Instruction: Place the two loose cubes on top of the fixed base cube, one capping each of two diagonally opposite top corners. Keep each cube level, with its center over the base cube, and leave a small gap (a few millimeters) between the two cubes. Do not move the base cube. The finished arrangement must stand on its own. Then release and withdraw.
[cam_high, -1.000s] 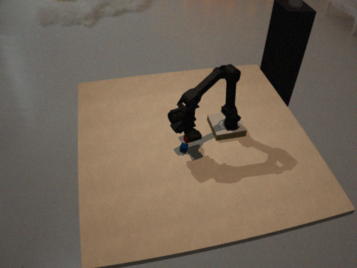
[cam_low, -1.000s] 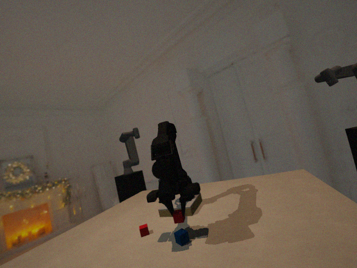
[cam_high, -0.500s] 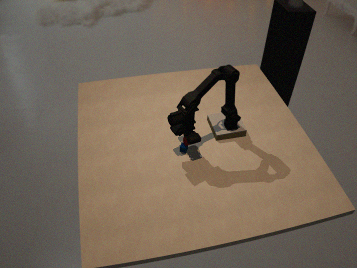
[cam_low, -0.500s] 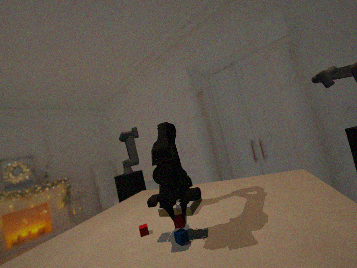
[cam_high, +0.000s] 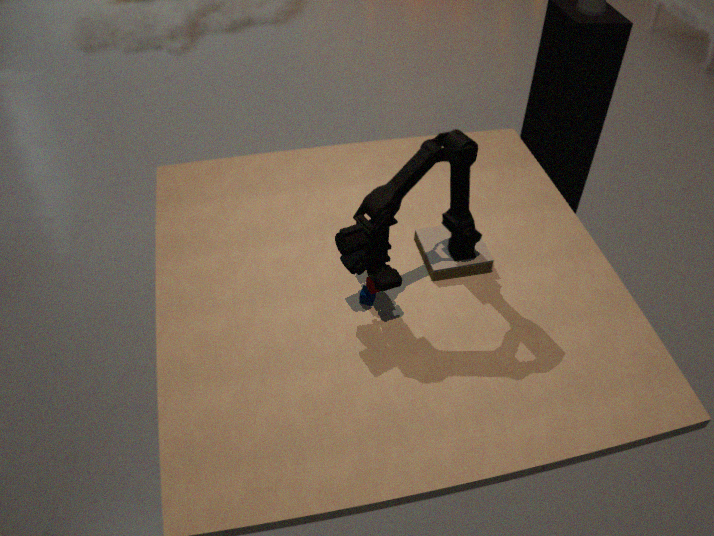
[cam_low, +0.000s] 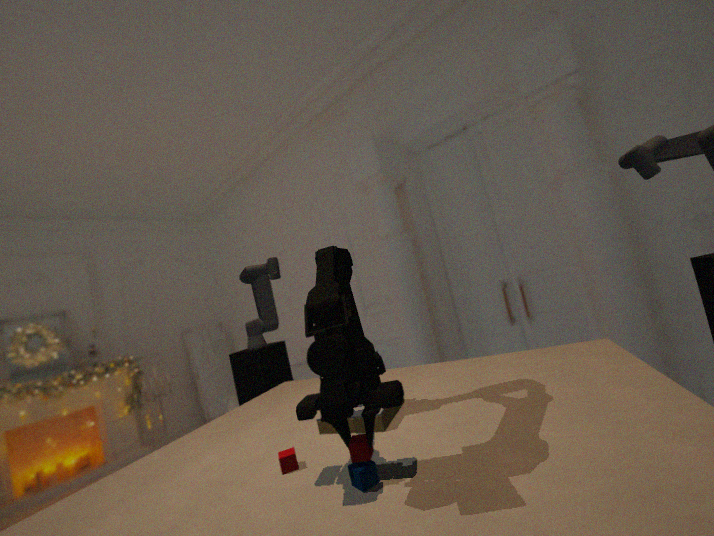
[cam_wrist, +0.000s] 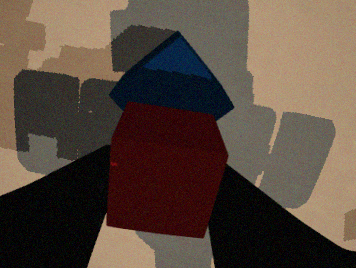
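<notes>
My gripper tip is now 4 cm above the blue cube and 2 cm short of it.
</notes>
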